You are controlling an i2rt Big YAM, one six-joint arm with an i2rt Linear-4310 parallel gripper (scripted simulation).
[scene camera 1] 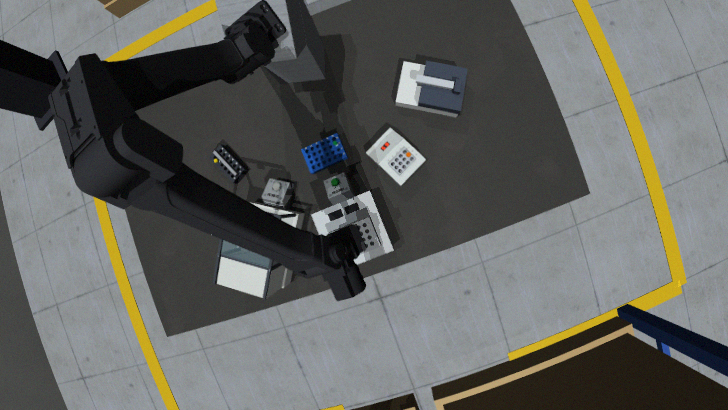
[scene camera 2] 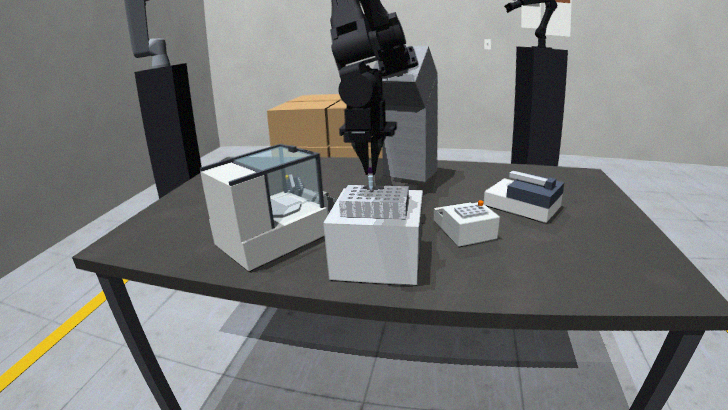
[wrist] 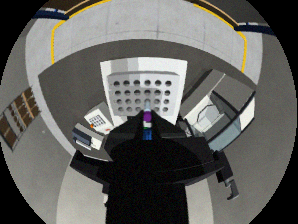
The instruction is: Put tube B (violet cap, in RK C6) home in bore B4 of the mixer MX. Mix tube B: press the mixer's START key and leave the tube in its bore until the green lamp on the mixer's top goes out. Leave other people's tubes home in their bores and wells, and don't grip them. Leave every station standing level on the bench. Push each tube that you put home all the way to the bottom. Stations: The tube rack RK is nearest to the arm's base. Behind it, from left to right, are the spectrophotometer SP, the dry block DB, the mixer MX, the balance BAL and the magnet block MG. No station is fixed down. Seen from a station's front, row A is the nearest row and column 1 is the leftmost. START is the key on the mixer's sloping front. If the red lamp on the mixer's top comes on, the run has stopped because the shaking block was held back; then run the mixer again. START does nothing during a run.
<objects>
mixer MX: scene camera 1 349, 208; scene camera 2; wrist
glass-walled balance BAL: scene camera 1; scene camera 2; wrist 217, 106
same spot on mixer MX: [wrist: 142, 63] = [scene camera 2: 371, 221]
same spot on glass-walled balance BAL: [scene camera 2: 254, 219] = [scene camera 1: 279, 278]
</objects>
